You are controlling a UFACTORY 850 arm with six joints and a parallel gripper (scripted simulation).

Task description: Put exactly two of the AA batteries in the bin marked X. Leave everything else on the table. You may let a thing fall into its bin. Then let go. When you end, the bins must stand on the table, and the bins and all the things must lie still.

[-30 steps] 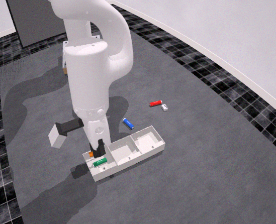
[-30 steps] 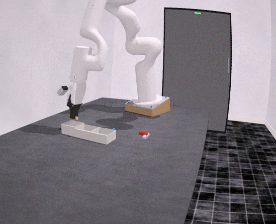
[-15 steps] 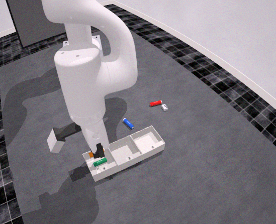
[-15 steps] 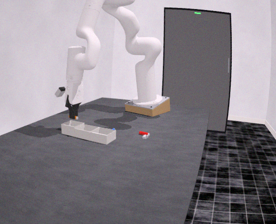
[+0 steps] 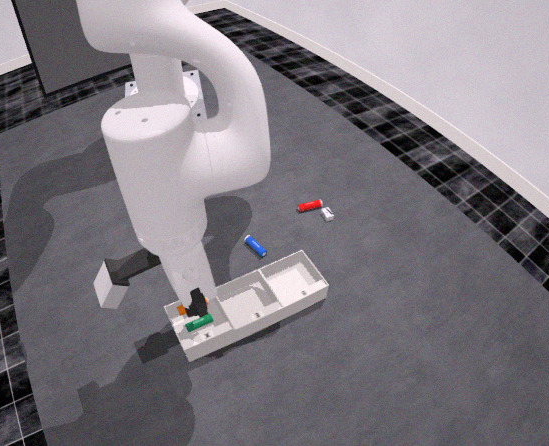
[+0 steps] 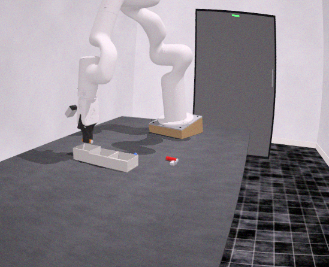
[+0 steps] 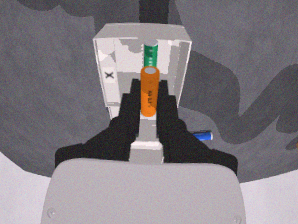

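My gripper is now 20 mm above the orange AA battery. Round my hand: blue battery 100 mm behind, 160 mm to the left, 80 mm below; white three-compartment tray 10 mm ahead, 80 mm to the left, 60 mm below; green AA battery 70 mm below.
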